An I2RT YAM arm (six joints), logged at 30 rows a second.
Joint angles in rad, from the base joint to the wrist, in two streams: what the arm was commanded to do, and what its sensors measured. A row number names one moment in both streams.
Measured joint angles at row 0: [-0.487 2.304 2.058 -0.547 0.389 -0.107]
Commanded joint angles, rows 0 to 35: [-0.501 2.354 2.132 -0.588 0.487 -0.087]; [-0.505 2.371 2.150 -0.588 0.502 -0.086]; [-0.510 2.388 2.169 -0.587 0.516 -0.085]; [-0.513 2.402 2.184 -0.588 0.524 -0.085]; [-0.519 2.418 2.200 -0.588 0.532 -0.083]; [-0.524 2.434 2.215 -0.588 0.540 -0.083]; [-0.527 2.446 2.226 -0.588 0.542 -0.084]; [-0.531 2.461 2.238 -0.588 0.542 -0.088]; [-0.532 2.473 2.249 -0.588 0.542 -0.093]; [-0.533 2.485 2.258 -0.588 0.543 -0.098]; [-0.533 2.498 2.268 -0.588 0.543 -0.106]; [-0.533 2.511 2.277 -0.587 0.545 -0.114]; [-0.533 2.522 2.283 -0.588 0.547 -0.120]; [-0.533 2.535 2.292 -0.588 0.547 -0.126]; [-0.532 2.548 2.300 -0.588 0.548 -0.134]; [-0.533 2.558 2.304 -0.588 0.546 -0.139]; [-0.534 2.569 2.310 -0.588 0.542 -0.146]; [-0.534 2.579 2.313 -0.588 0.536 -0.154]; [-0.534 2.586 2.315 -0.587 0.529 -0.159]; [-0.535 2.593 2.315 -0.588 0.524 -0.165]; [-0.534 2.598 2.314 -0.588 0.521 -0.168]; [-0.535 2.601 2.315 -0.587 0.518 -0.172]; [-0.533 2.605 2.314 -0.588 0.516 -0.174]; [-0.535 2.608 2.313 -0.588 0.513 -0.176]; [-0.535 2.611 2.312 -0.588 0.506 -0.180]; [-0.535 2.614 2.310 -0.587 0.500 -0.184]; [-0.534 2.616 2.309 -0.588 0.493 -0.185]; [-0.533 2.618 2.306 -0.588 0.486 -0.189]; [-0.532 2.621 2.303 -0.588 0.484 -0.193]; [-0.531 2.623 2.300 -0.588 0.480 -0.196]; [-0.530 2.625 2.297 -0.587 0.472 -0.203]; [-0.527 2.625 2.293 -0.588 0.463 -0.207]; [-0.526 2.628 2.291 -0.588 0.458 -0.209]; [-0.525 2.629 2.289 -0.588 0.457 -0.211]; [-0.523 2.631 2.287 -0.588 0.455 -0.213]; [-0.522 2.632 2.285 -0.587 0.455 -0.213]
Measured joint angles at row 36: [-0.530 2.601 2.286 -0.573 0.479 -0.200]
